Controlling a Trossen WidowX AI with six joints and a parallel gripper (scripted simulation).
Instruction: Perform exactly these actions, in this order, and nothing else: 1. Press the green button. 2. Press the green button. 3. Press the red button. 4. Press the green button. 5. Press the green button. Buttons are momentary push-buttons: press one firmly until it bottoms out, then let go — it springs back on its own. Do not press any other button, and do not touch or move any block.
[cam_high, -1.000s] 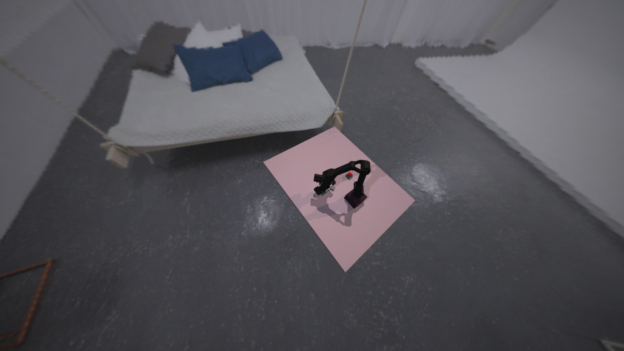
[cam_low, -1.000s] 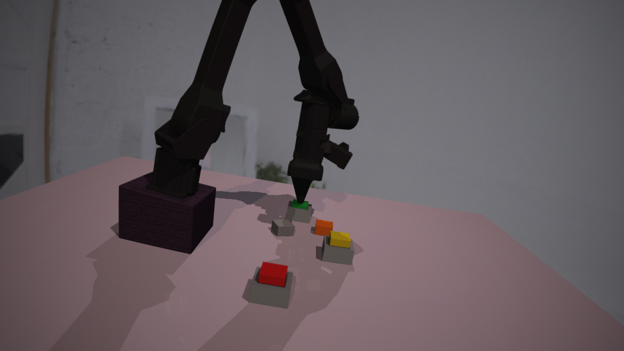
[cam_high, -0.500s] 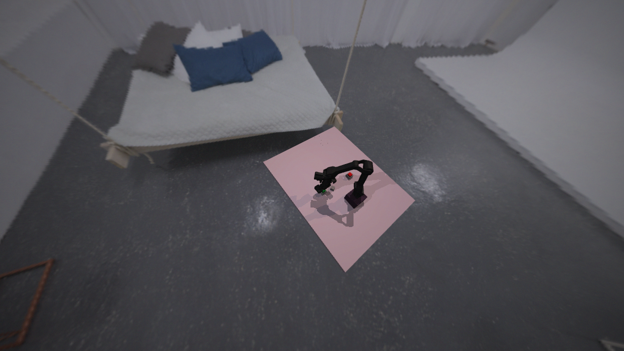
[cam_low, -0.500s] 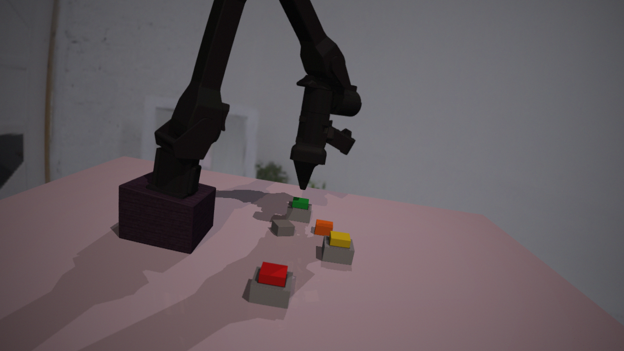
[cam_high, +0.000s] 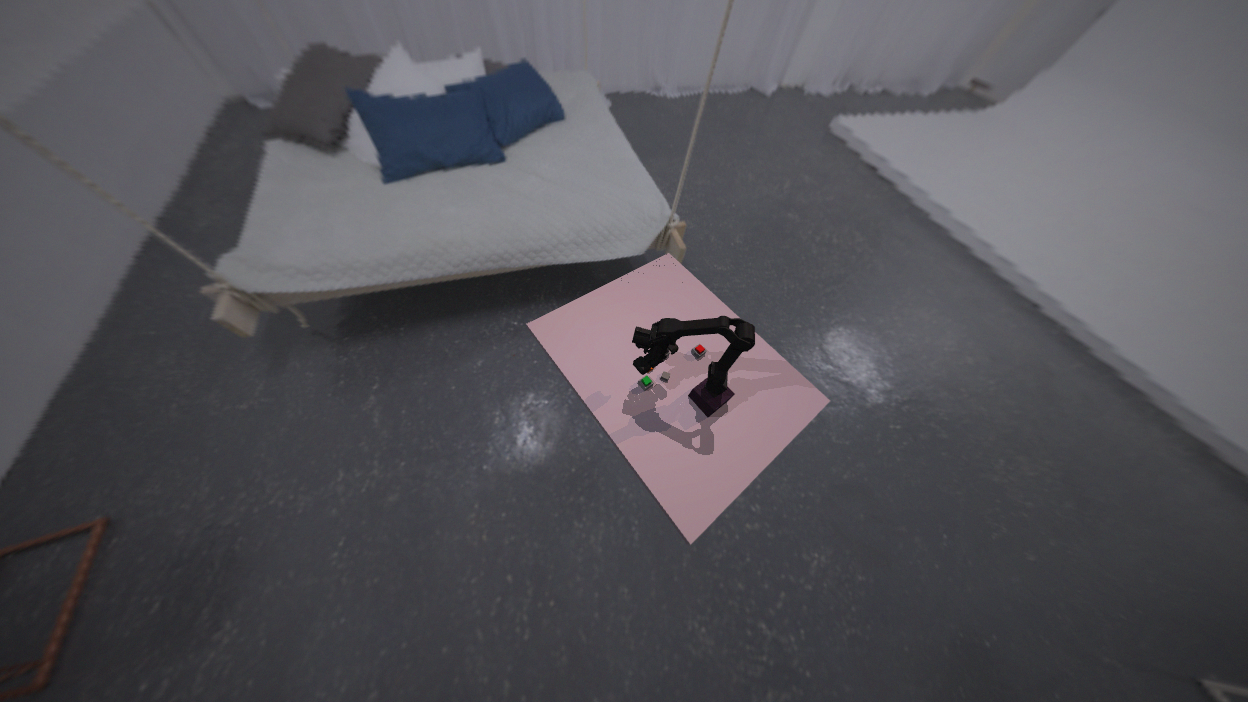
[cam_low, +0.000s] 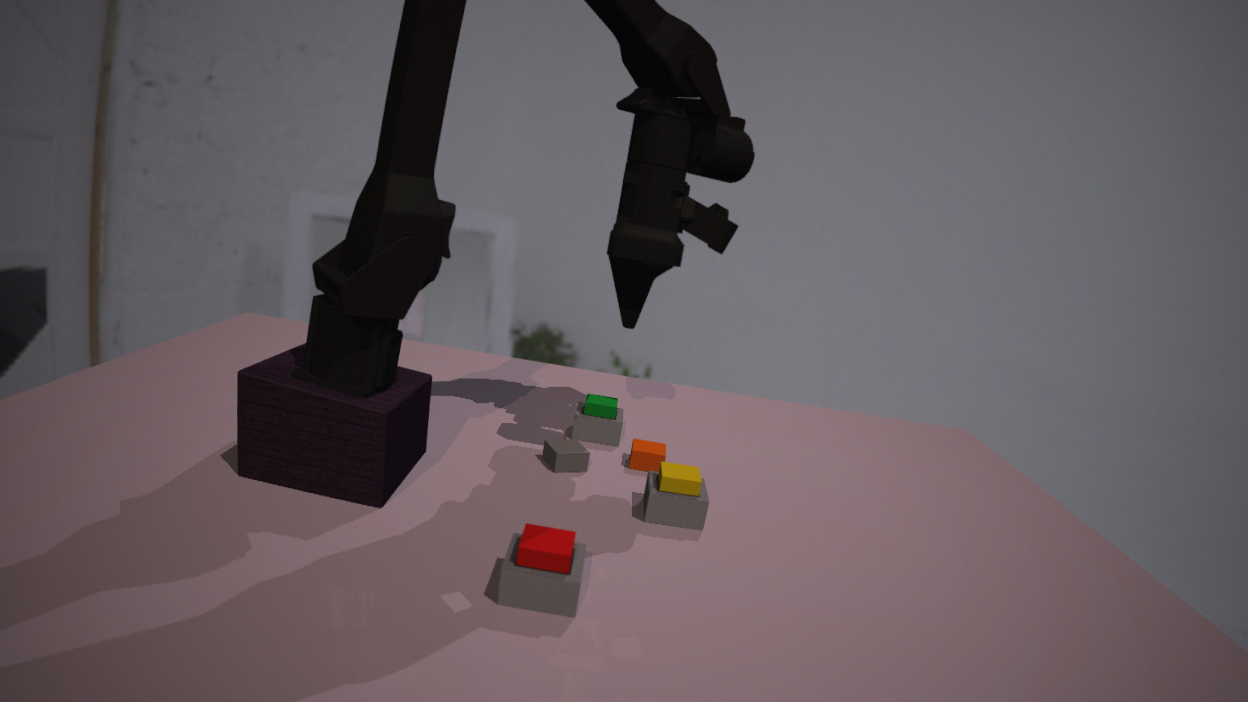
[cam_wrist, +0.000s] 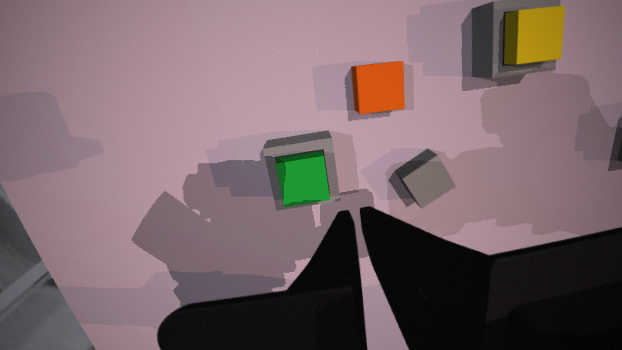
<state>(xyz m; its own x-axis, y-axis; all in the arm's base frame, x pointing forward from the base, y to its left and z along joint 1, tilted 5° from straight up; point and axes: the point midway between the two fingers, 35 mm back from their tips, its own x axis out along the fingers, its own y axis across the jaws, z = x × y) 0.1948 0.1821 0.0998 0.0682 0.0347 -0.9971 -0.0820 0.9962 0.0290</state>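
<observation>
Now: the red button 10 mm behind my gripper tip, 290 mm to the right of it and 90 mm below it. From my gripper tip the other things lie so: green button: 20 mm behind, 20 mm to the left, 90 mm below; orange block: 40 mm ahead, 40 mm to the right, 110 mm below; grey block: 30 mm behind, 80 mm to the right, 110 mm below.
</observation>
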